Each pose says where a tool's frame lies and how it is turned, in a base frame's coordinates. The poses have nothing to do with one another.
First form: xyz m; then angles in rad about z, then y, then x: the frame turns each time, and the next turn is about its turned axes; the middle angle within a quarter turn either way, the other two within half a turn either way.
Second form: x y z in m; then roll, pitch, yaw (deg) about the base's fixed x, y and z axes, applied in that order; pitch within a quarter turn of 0, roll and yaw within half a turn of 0. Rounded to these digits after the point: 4 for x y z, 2 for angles.
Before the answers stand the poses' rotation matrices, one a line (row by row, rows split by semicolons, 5 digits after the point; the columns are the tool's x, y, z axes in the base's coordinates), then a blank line. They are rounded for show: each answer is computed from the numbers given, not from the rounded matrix.
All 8 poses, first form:
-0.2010 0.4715 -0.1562 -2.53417 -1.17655 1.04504
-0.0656 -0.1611 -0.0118 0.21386 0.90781 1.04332
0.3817 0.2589 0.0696 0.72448 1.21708 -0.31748
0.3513 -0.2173 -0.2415 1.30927 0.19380 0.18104
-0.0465 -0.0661 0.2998 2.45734 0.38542 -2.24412
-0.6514 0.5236 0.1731 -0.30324 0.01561 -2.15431
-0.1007 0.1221 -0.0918 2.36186 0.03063 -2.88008
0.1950 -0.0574 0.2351 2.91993 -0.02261 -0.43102
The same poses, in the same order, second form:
-0.31540 0.94218 -0.11319; -0.21923 0.04370 0.97469; 0.92329 0.33224 0.19277
0.60145 0.55869 0.57107; 0.13062 0.63643 -0.76020; -0.78816 0.53182 0.30980
0.25939 -0.84892 0.46049; 0.22957 0.51734 0.82442; -0.93809 -0.10813 0.32908
0.25371 -0.94124 0.22291; 0.94791 0.28783 0.13645; -0.19259 0.17668 0.96524
-0.71805 0.62191 -0.31248; 0.58572 0.29744 -0.75396; -0.37595 -0.72440 -0.57784
0.95426 -0.17696 0.24100; -0.29858 -0.52193 0.79902; -0.01561 -0.83443 -0.55089
-0.71077 0.68481 -0.16074; 0.70276 0.68136 -0.20465; -0.03063 -0.25842 -0.96555
-0.97528 -0.20896 -0.07182; 0.21980 -0.88423 -0.41209; 0.02261 -0.41769 0.90831

-0.2010 0.4715 -0.1562 59.88 -67.41 -145.20
-0.0656 -0.1611 -0.0118 59.78 52.01 12.25
0.3817 0.2589 0.0696 -18.19 69.73 41.51
0.3513 -0.2173 -0.2415 10.37 11.10 75.02
-0.0465 -0.0661 0.2998 -128.58 22.08 140.80
-0.6514 0.5236 0.1731 -123.43 0.89 -17.37
-0.1007 0.1221 -0.0918 -165.02 1.75 135.32
0.1950 -0.0574 0.2351 -24.70 -1.30 167.30

